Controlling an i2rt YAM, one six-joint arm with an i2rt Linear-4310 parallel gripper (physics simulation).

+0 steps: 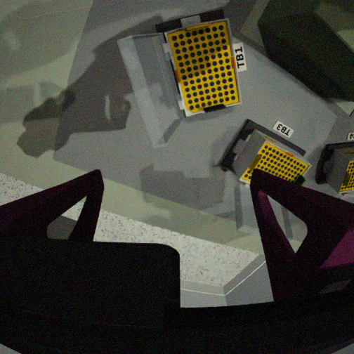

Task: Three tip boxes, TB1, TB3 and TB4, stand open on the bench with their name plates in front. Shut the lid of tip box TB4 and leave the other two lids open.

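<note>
Tip box TB1 (205, 67) stands at the upper middle, with a yellow perforated top; its clear lid (152, 90) is open toward the left. Its plate TB1 (239, 56) is at its right. Tip box TB3 (277, 162) is at the right, behind the right finger's tip, with its plate (283, 128) above it; its clear lid shows partly below it, swung open. Tip box TB4 (347, 175) is cut off by the right edge; part of its plate (351, 136) shows, and its lid cannot be made out. My gripper (176, 177) is open and empty, above and to the left of TB3 and TB4.
A grey mat (100, 145) lies under the boxes on the pale green bench (25, 70). A speckled strip (165, 255) runs along the lower side. A large dark green object (305, 55) stands at the upper right. Dark shadows fall left of TB1.
</note>
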